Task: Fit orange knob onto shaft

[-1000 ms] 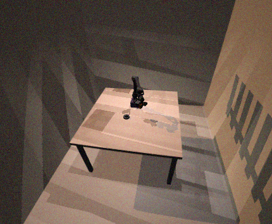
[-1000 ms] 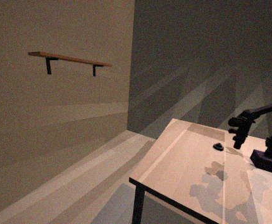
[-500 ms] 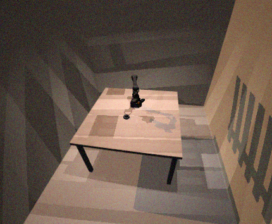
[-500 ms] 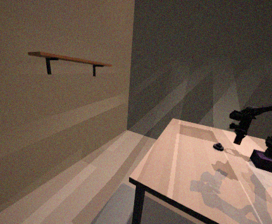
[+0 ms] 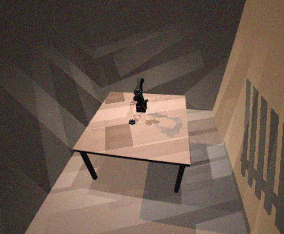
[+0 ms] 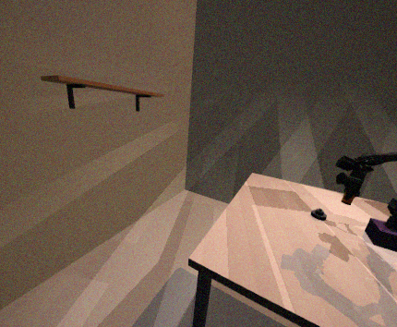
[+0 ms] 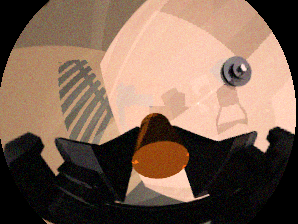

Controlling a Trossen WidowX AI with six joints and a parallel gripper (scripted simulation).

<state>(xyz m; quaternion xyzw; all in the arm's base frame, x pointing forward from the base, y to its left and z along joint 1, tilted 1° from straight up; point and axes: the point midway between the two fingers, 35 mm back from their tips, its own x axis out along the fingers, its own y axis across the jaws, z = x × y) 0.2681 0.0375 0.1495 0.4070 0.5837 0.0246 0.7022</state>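
Right now the orange knob is 10 mm behind my gripper tip, 20 mm to the right of it and 30 mm above it. Round my gripper tip: round dark pedestal: 10 mm ahead, 190 mm to the right, 180 mm below.
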